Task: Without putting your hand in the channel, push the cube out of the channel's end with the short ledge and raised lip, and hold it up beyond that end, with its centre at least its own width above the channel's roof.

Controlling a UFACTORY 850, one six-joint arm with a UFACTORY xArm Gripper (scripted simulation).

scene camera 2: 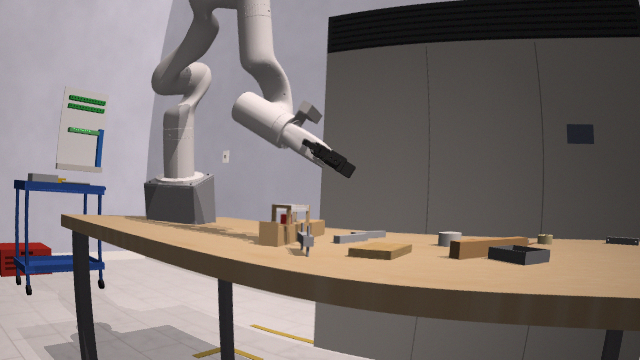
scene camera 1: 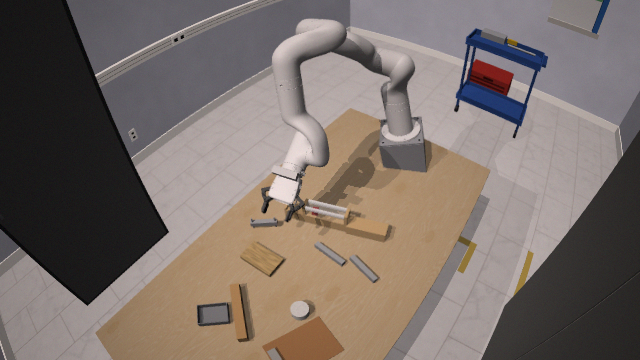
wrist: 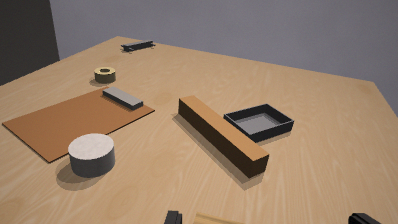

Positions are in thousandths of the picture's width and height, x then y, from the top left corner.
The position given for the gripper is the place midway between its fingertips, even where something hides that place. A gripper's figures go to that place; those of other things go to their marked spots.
The gripper (scene camera 2: 545,471): 94 cm from the lens. A wooden beam (scene camera 2: 743,690): 86 cm from the lens.
